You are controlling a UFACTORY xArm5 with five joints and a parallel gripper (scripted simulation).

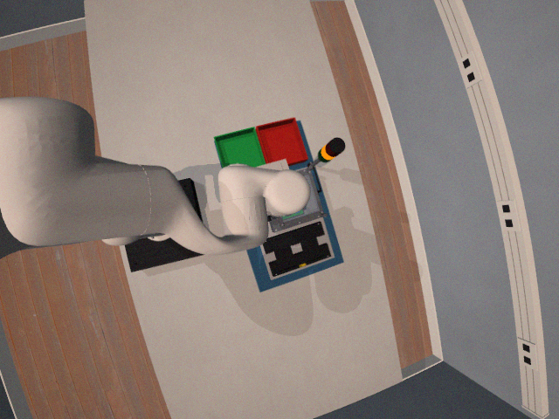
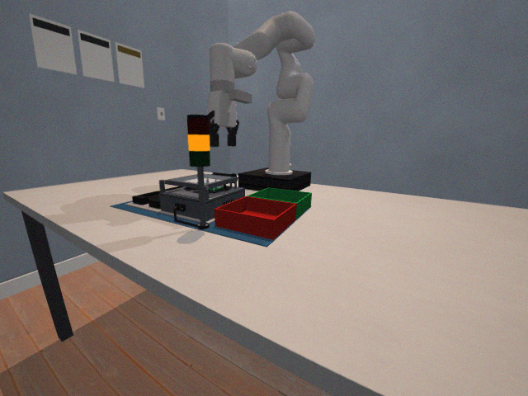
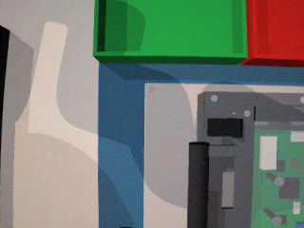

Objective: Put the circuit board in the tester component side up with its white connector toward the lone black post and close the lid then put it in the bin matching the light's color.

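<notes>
Now: the black block 110 mm below my hand, 60 mm to the left of it and 20 mm ahead of it. Also, from my hand: red bin 210 mm to the left, 180 mm below, 110 mm ahead; then green bin 200 mm to the left, 180 mm below, 40 mm behind; then green circuit board 130 mm below, 80 mm ahead, 10 mm to the left.
</notes>
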